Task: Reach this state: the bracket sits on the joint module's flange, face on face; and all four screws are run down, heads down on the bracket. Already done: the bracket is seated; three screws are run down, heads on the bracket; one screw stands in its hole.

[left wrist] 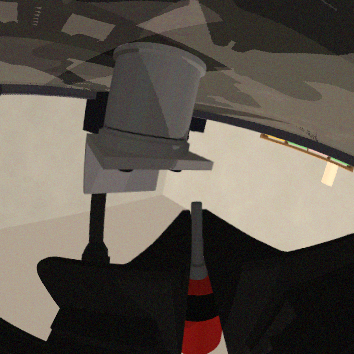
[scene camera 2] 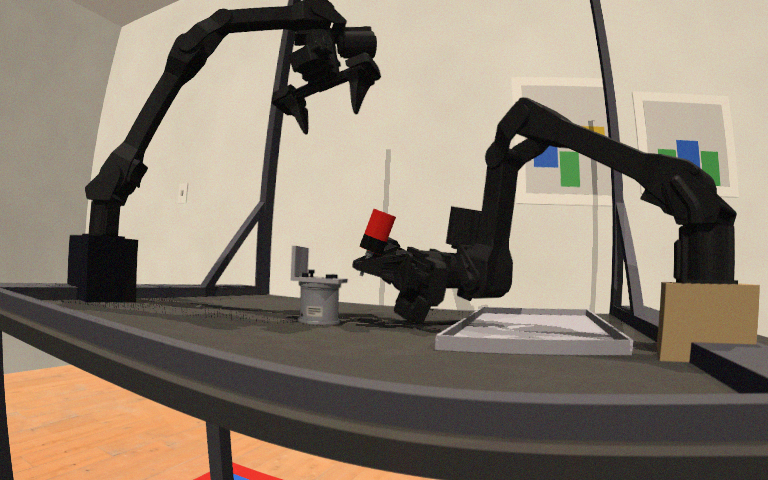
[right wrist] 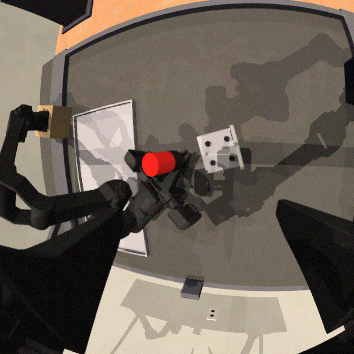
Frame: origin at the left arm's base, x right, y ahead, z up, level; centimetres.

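Seen in the pictures: left gripper, between the fingertips: [left wrist: 193, 216] [scene camera 2: 354, 264] [right wrist: 187, 151]; right gripper, between the fingertips: [scene camera 2: 329, 123] [right wrist: 202, 212]; left arm's base, origin of its link: [scene camera 2: 705, 283] [right wrist: 42, 120].
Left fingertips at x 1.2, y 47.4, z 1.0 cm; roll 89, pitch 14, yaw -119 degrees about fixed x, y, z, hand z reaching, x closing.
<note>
Offsets run from my left fingertips to a thing's top centre.
The grey joint module {dx -1.3, dy +5.2, dz -2.4 cm} [scene camera 2: 318, 304] [left wrist: 152, 95] stands upright on the table. The bracket [scene camera 2: 299, 263] [left wrist: 160, 161] [right wrist: 218, 151] lies flat on its flange, its side plate upright. Four dark screw heads show in the right wrist view; in the scene view one screw {dx -0.6, dy +7.6, dz -1.0 cm} [scene camera 2: 311, 273] stands taller than the others. My left gripper [scene camera 2: 360, 263] [left wrist: 193, 216] is shut on the red-and-black screwdriver {dx +1.8, dy -1.8, dz +8.1 cm} [scene camera 2: 380, 225] [left wrist: 198, 262] [right wrist: 159, 163], which is tilted, handle up, its shaft tip beside and above the bracket, apart from it. My right gripper [scene camera 2: 331, 123] is open and empty, high above the table.
A shallow white tray {dx +14.1, dy -23.4, dz -7.2 cm} [scene camera 2: 532, 345] [right wrist: 134, 125] lies on the table beside the left arm. The left arm stands on a tan block {dx -1.2, dy -47.4, dz -1.0 cm} [scene camera 2: 707, 319] [right wrist: 57, 121], the right arm on a black block {dx -25.2, dy +36.6, dz +1.9 cm} [scene camera 2: 107, 268]. Dark frame posts [scene camera 2: 271, 169] rise behind the table.
</note>
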